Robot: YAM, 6 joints.
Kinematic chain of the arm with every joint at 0, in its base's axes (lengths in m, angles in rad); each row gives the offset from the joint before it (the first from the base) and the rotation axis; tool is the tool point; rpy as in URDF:
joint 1: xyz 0 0 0.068 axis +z
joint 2: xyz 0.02 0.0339 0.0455 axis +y
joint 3: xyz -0.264 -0.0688 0 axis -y
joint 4: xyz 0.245 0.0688 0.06 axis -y
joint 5: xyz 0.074 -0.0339 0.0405 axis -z
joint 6: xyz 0.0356 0 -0.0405 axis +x
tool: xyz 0 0 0 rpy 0 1.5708 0
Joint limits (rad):
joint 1: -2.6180..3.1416
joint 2: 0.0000..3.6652
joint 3: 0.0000..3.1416
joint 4: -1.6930..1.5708
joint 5: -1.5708..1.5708
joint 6: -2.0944..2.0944
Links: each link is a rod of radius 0.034 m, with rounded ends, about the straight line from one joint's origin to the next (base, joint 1, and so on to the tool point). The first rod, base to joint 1, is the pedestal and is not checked.
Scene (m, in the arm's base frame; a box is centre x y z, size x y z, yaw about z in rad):
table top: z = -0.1
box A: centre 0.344 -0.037 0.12 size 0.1 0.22 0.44 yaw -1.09
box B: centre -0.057 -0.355 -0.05 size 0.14 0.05 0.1 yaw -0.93
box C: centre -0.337 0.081 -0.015 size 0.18 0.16 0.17 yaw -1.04
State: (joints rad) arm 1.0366 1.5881 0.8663 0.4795 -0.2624 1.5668
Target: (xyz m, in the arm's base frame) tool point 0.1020 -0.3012 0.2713
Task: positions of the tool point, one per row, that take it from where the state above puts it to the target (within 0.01 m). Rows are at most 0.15 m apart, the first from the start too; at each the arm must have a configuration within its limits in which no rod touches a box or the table.
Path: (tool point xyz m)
1: 0.2290 0.2301 0.2990
2: 0.2462 0.1380 0.3566
3: 0.2217 0.0517 0.4044
4: 0.1630 -0.0106 0.4398
5: 0.0850 -0.0364 0.4606
6: 0.1397 -0.0907 0.4334
7: 0.1626 -0.1640 0.3905
8: 0.1489 -0.2397 0.3351
9: 0.1020 -0.3012 0.2713

